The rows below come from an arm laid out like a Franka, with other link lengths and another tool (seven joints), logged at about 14 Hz.
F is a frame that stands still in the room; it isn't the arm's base.
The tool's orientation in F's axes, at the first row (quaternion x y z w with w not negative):
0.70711, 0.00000, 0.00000, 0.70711
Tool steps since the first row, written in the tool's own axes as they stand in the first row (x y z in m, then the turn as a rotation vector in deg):
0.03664, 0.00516, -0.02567, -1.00, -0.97, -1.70
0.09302, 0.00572, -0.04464, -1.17, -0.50, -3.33
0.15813, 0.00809, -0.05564, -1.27, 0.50, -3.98
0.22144, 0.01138, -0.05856, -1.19, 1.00, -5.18
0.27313, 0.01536, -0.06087, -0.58, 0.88, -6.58
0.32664, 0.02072, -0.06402, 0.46, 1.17, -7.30
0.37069, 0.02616, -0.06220, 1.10, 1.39, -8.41
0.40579, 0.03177, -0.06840, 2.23, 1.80, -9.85
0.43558, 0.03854, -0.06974, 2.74, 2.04, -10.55
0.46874, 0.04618, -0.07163, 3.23, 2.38, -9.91
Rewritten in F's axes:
0.03664, 0.02567, 0.00516, -1.00, 1.70, -0.97
0.09302, 0.04464, 0.00572, -1.17, 3.33, -0.50
0.15813, 0.05564, 0.00809, -1.27, 3.98, 0.50
0.22144, 0.05856, 0.01138, -1.19, 5.18, 1.00
0.27313, 0.06087, 0.01536, -0.58, 6.58, 0.88
0.32664, 0.06402, 0.02072, 0.46, 7.30, 1.17
0.37069, 0.06220, 0.02616, 1.10, 8.41, 1.39
0.40579, 0.06840, 0.03177, 2.23, 9.85, 1.80
0.43558, 0.06974, 0.03854, 2.74, 10.55, 2.04
0.46874, 0.07163, 0.04618, 3.23, 9.91, 2.38

